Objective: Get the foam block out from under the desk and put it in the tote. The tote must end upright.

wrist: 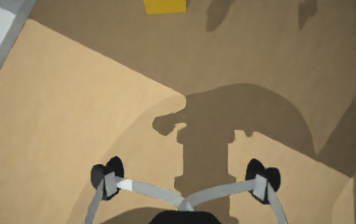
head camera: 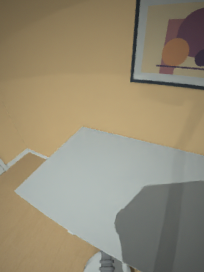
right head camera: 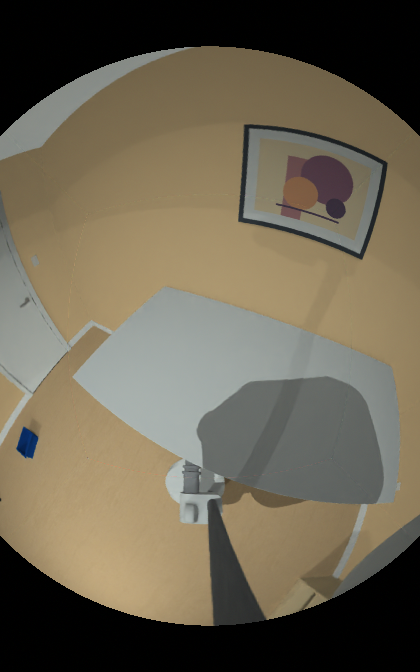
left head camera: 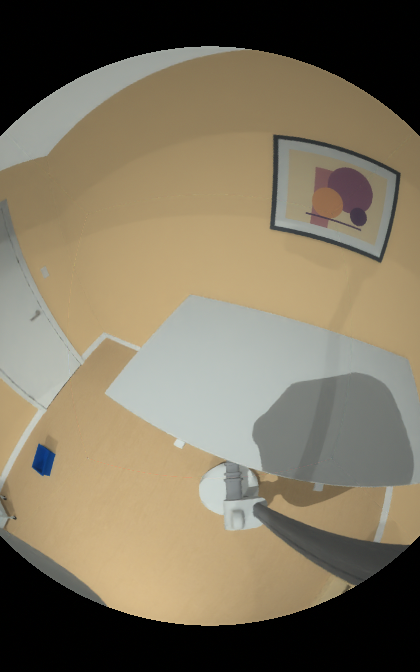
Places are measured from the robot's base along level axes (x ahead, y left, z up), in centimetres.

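Where they show: gripper, between the fingertips: (wrist: 184,171).
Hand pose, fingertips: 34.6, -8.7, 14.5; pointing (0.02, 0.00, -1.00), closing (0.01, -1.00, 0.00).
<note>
Each offset is from my fingertips to the centre of the thing, as dx, dy, dz. "pt": to the spot under its first point. Level surfaces: height alone.
The yellow foam block @[pt +27.2, +3.9, -15.0] (wrist: 165,6) shows in part at the top edge of the wrist view, on the shaded floor. My gripper (wrist: 184,171) is open, its two black fingertips wide apart with bare floor seen between them; the block is beyond the fingertips and apart from them. The desk @[dz +77.7] (head camera: 85,185) (left head camera: 215,365) (right head camera: 165,350) has a light grey top that hides the gripper in the head views. The blue tote @[-44.2, +190.2, -11.3] (left head camera: 44,460) (right head camera: 27,442) is on the floor at the far left, small in view; I cannot tell surely whether it is upright.
A grey desk leg part @[pt +23.8, +32.8, -16.1] (wrist: 17,25) shows at the top left of the wrist view. A framed picture (head camera: 134,45) (left head camera: 274,185) (right head camera: 242,175) hangs on the wall behind the desk. A door (left head camera: 30,330) (right head camera: 20,320) is at the left. Shadows cross the floor under the gripper.
</note>
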